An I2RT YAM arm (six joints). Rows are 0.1 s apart.
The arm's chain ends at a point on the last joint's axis. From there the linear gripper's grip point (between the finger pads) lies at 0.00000 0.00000 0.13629 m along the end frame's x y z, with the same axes.
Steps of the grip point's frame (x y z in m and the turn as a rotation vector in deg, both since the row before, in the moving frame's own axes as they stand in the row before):
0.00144 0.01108 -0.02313 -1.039 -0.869 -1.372
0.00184 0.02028 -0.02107 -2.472 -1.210 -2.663
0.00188 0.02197 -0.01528 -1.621 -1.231 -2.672
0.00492 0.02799 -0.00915 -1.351 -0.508 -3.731
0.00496 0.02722 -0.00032 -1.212 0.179 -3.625
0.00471 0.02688 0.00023 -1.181 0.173 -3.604
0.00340 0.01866 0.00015 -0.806 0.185 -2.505
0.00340 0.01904 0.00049 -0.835 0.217 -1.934
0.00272 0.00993 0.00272 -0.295 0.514 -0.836
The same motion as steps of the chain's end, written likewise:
0.00348 0.00858 -0.02309 -1.039 -0.869 -1.372
0.00458 0.01434 -0.02091 -2.472 -1.210 -2.663
0.00472 0.01805 -0.01519 -1.621 -1.231 -2.672
0.00602 0.02474 -0.00911 -1.351 -0.508 -3.731
0.00444 0.02435 -0.00029 -1.212 0.179 -3.625
0.00421 0.02409 0.00026 -1.181 0.173 -3.604
0.00292 0.01675 0.00016 -0.806 0.185 -2.505
0.00285 0.01706 0.00051 -0.835 0.217 -1.934
0.00149 0.00924 0.00273 -0.295 0.514 -0.836

